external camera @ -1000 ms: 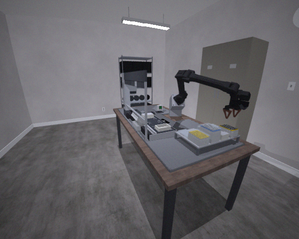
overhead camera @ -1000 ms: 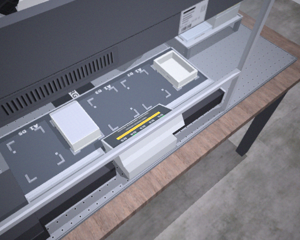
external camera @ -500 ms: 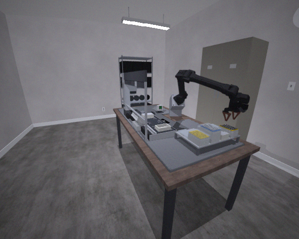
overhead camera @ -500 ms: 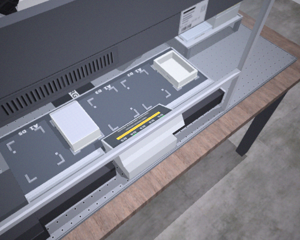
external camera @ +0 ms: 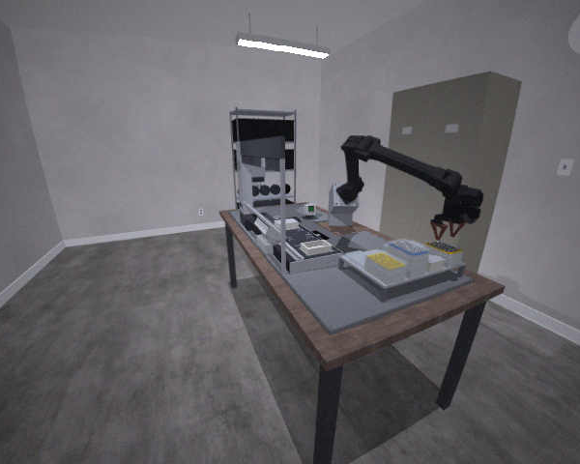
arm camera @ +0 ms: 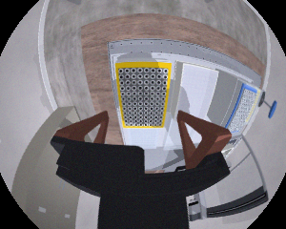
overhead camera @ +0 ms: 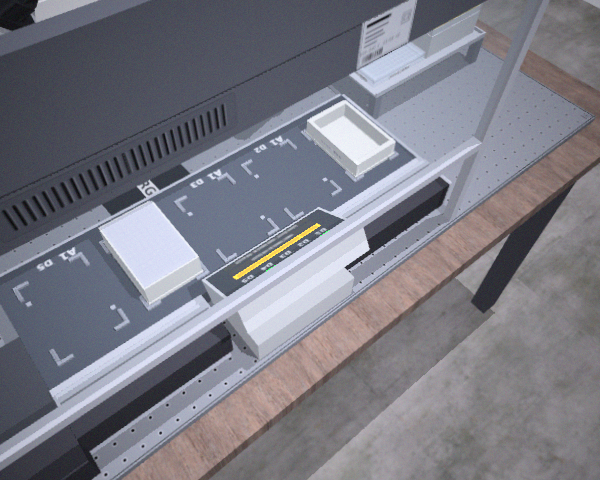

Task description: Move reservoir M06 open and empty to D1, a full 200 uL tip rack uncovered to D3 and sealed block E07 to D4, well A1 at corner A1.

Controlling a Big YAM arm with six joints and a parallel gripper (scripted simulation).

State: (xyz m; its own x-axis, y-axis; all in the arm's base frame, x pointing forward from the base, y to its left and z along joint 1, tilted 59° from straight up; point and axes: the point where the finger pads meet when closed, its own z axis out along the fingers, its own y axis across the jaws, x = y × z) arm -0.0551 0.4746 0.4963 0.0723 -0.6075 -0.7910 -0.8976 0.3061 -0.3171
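Right now my hand is 6 cm above the yellow tip rack, 1 cm to the left of it and 1 cm short of it. From my hand the other things lie so: clear flat plate (33 cm ahead, 11 cm to the right, 9 cm below); white one-well reservoir (47 cm ahead, 28 cm to the right, 10 cm below); shelf (17 cm ahead, 11 cm below, 5 cm to the right).
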